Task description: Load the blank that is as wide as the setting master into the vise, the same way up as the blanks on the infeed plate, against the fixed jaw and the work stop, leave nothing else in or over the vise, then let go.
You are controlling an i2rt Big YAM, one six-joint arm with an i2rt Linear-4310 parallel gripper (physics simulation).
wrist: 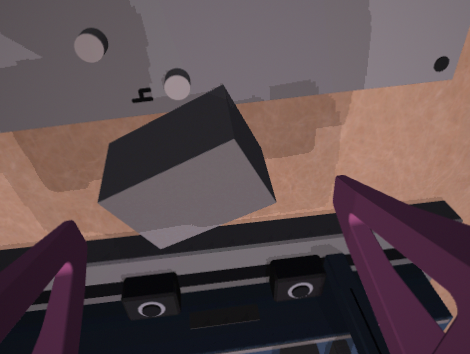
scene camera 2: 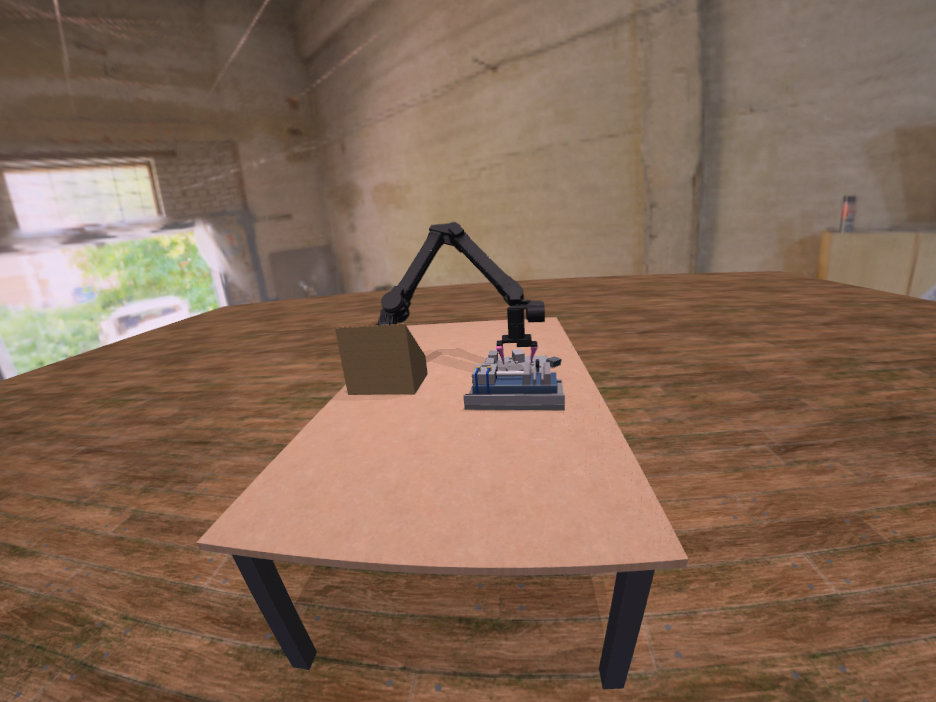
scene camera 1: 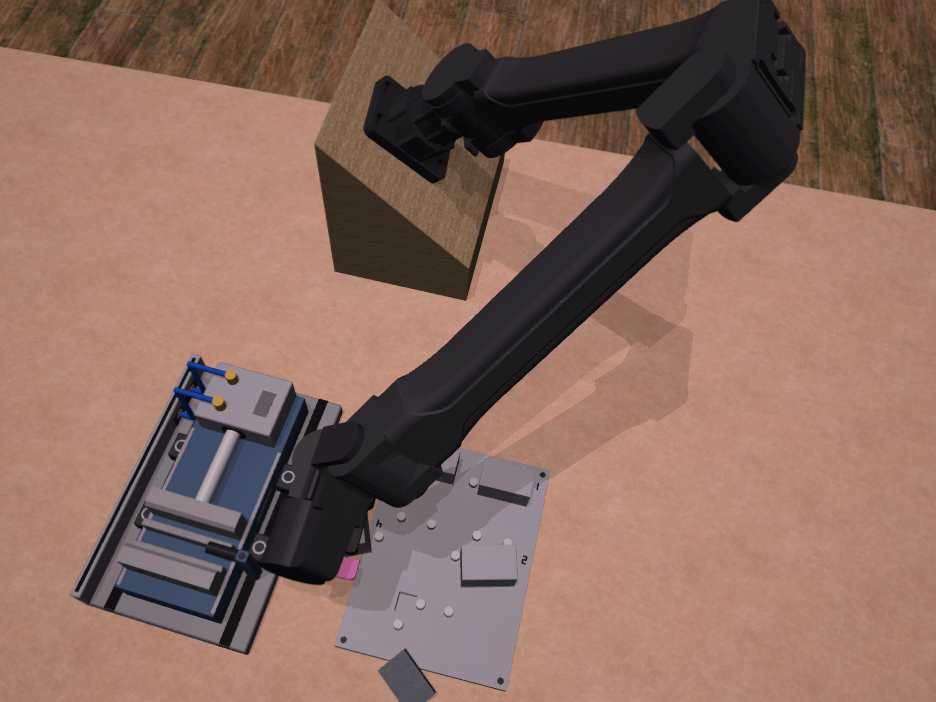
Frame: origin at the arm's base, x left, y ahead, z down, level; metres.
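Seen in the pictures: gripper, fingertip midpoint: (wrist: 208, 210) (scene camera 2: 517, 363); arm's base, origin of the base link: (scene camera 2: 385, 339) (scene camera 1: 406, 133).
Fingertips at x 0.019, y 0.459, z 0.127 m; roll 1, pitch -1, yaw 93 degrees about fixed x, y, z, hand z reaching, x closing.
Note:
Offsets run from my fingertips to a thing's top centre. "spot": to the spot under its first point.
My gripper (scene camera 2: 517, 360) (wrist: 208, 210) is open, its pink fingers wide apart above the gap between the vise {dx -0.156, dy -0.017, dz -0.046 m} (scene camera 1: 260, 473) (scene camera 2: 521, 389) (wrist: 200, 260) and the infeed plate {dx +0.114, dy +0.001, dz +0.045 m} (scene camera 1: 468, 646) (wrist: 275, 40). A grey block {dx -0.003, dy -0.007, dz +0.008 m} (wrist: 187, 192) shows between and beyond the fingertips in the wrist view, turned askew; its support is hidden. On the plate, one grey blank {dx +0.168, dy -0.087, dz +0.009 m} (scene camera 1: 505, 481) lies by mark 1 and another blank {dx +0.160, dy +0.013, dz +0.009 m} (scene camera 1: 489, 565) by mark 2. The moving jaw (scene camera 1: 194, 513) and fixed jaw (scene camera 1: 170, 566) stand apart. I cannot tell which piece is the setting master.
A dark grey slab {dx +0.093, dy +0.144, dz +0.018 m} (scene camera 1: 406, 674) lies at the plate's lower edge. Several round pins stand on the plate. The vise's housing {spot: dx -0.135, dy -0.103, dz -0.043 m} (scene camera 1: 245, 404) carries blue hoses and brass fittings. A dark arm with a black tip {spot: dx -0.112, dy +0.059, dz -0.043 m} (scene camera 1: 223, 550) reaches over the vise. The robot's wooden base (scene camera 1: 400, 226) (scene camera 2: 378, 361) stands behind.

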